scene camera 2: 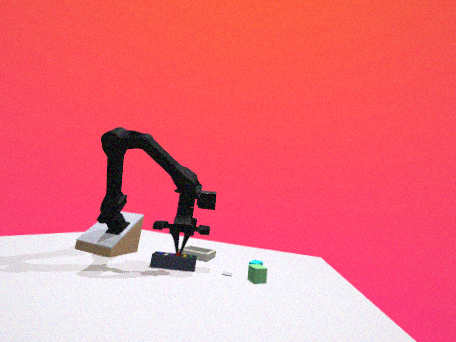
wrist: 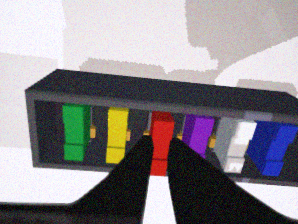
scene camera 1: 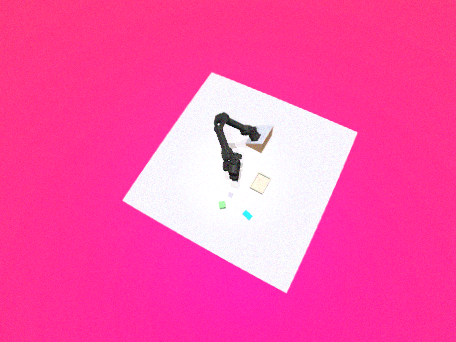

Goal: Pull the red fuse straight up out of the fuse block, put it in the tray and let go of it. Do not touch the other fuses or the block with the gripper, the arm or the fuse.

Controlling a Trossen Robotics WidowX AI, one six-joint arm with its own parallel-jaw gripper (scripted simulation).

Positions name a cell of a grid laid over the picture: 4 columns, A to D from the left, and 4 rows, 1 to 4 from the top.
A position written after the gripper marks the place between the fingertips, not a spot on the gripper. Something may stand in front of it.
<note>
In view: the gripper (scene camera 2: B3), a red fuse (wrist: C3), a purple fuse (wrist: C3), a yellow fuse (wrist: B3) and a white fuse (wrist: D3).
The gripper shows as well in the wrist view (wrist: C3).
</note>
